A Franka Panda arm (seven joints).
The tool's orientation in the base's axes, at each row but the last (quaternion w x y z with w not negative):
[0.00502 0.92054 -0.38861 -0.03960]
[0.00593 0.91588 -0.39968 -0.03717]
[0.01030 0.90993 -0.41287 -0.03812]
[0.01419 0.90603 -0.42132 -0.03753]
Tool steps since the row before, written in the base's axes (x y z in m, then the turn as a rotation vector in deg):
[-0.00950 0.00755 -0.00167 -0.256 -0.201 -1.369]
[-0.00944 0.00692 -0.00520 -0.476 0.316 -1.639]
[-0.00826 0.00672 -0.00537 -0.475 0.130 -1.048]
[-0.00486 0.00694 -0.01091 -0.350 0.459 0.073]
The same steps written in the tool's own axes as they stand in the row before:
[-0.01189 0.00146 0.00256 0.060 0.269 1.380]
[-0.01114 0.00199 0.00600 -0.450 0.067 1.675]
[-0.01015 0.00150 0.00608 -0.346 0.218 1.083]
[-0.00782 -0.00139 0.01130 -0.580 -0.025 -0.042]

